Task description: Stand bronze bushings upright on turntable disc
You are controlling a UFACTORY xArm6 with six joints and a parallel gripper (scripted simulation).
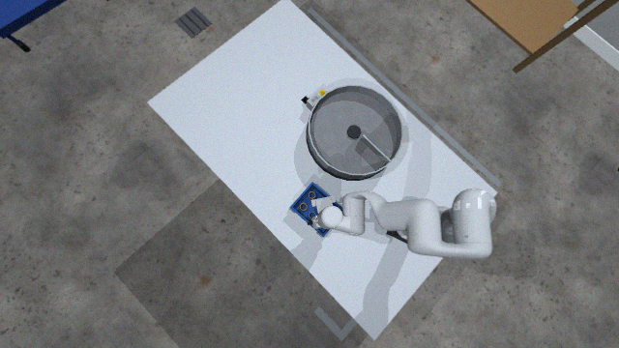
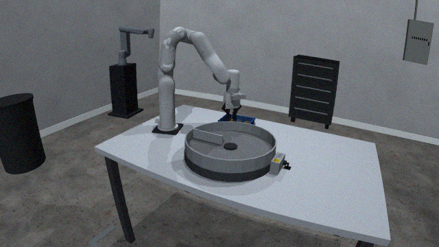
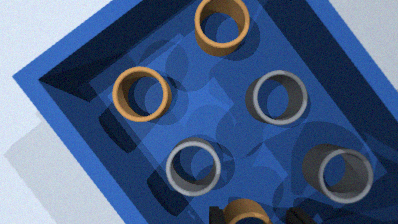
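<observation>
The blue crate lies 5 cm ahead of my hand, 3 cm to the right of it and 3 cm below it. The rest, counted from my hand: turntable disc 12 cm ahead, 41 cm to the right.
</observation>
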